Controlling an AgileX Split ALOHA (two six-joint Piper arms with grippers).
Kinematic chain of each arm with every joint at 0, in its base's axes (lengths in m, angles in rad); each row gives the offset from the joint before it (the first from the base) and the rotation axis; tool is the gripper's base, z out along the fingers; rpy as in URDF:
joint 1: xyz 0 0 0.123 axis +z
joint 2: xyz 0 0 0 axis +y
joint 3: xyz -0.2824 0 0.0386 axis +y
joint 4: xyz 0.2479 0 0.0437 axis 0.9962 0 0.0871
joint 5: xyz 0 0 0 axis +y
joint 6: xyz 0.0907 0 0.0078 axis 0.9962 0 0.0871
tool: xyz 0 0 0 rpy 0 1.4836 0
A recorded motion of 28 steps. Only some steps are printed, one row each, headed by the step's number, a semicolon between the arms.
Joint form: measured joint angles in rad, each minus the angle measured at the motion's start. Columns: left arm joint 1, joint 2, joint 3, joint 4, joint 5, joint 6; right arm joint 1, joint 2, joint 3, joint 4, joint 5, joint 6.
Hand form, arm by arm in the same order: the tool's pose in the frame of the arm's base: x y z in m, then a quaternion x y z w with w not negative. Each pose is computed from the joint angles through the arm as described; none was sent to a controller.
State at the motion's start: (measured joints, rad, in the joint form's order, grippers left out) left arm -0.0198 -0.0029 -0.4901 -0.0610 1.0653 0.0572; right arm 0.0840 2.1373 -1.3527 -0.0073 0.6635 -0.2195
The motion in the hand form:
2: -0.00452 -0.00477 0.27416 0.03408 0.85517 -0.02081 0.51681; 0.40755 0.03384 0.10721 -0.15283 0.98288 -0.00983 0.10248
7: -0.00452 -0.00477 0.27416 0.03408 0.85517 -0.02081 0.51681; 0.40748 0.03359 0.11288 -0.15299 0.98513 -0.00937 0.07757
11: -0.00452 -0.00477 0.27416 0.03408 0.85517 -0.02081 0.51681; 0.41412 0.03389 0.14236 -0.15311 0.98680 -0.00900 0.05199
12: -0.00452 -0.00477 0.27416 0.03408 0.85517 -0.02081 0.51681; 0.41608 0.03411 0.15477 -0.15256 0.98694 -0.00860 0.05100
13: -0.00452 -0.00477 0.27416 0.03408 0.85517 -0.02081 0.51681; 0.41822 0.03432 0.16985 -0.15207 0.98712 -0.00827 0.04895
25: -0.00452 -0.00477 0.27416 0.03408 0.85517 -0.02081 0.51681; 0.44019 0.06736 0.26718 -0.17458 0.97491 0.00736 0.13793
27: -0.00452 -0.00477 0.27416 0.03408 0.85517 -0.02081 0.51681; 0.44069 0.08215 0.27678 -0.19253 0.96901 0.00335 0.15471
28: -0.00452 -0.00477 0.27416 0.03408 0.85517 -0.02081 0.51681; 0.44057 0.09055 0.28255 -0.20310 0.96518 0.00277 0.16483
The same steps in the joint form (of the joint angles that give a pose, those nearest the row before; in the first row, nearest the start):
2: 0.0000 0.0000 0.0000 0.0000 0.0000 0.0000; 0.0000 0.0000 0.0000 -0.0011 0.0037 0.0010
7: 0.0000 0.0000 0.0000 0.0000 0.0000 0.0000; 0.0000 0.0000 -0.0311 -0.0042 0.0848 0.0031
11: 0.0000 0.0000 0.0000 0.0000 0.0000 0.0000; 0.0000 -0.0182 -0.1354 -0.0061 0.2585 0.0032
12: 0.0000 0.0000 0.0000 0.0000 0.0000 0.0000; 0.0000 -0.0300 -0.1687 -0.0049 0.3057 0.0032
13: 0.0000 0.0000 0.0000 0.0000 0.0000 0.0000; 0.0000 -0.0421 -0.2122 -0.0041 0.3654 0.0032
25: 0.0000 0.0000 0.0000 0.0000 0.0000 0.0000; 0.0632 -0.0681 -0.5507 0.0316 0.5525 0.0070
27: 0.0000 0.0000 0.0000 0.0000 0.0000 0.0000; 0.0981 -0.0672 -0.5868 0.0189 0.5534 0.0070
28: 0.0000 0.0000 0.0000 0.0000 0.0000 0.0000; 0.1172 -0.0672 -0.6075 0.0153 0.5534 0.0044

